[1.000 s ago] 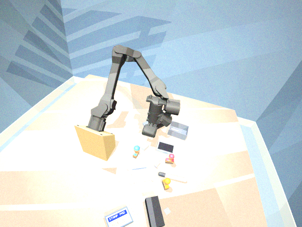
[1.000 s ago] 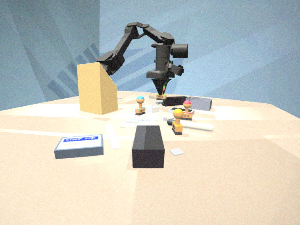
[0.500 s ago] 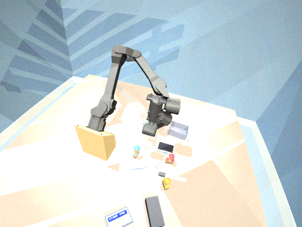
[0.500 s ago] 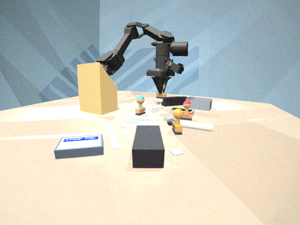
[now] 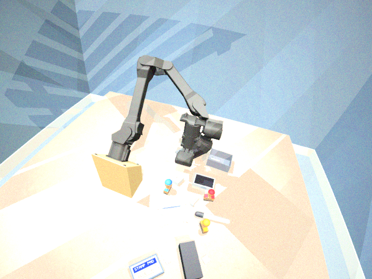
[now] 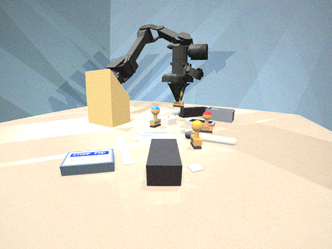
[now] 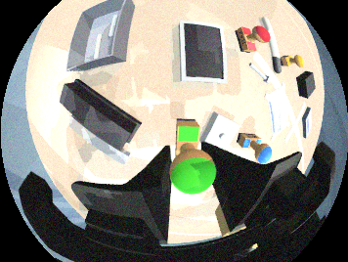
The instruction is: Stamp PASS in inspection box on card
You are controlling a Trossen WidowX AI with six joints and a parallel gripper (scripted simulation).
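Right now the ink pad is 10 cm ahead of my gripper tip, 7 cm below it and 4 cm to the right of it. From my gripper tip the other things lie so: green knob stamp right at my gripper tip; blue-knobbed stamp 12 cm to the right, 5 cm below, 4 cm behind; black bar 12 cm to the left, 6 cm below, 3 cm ahead.
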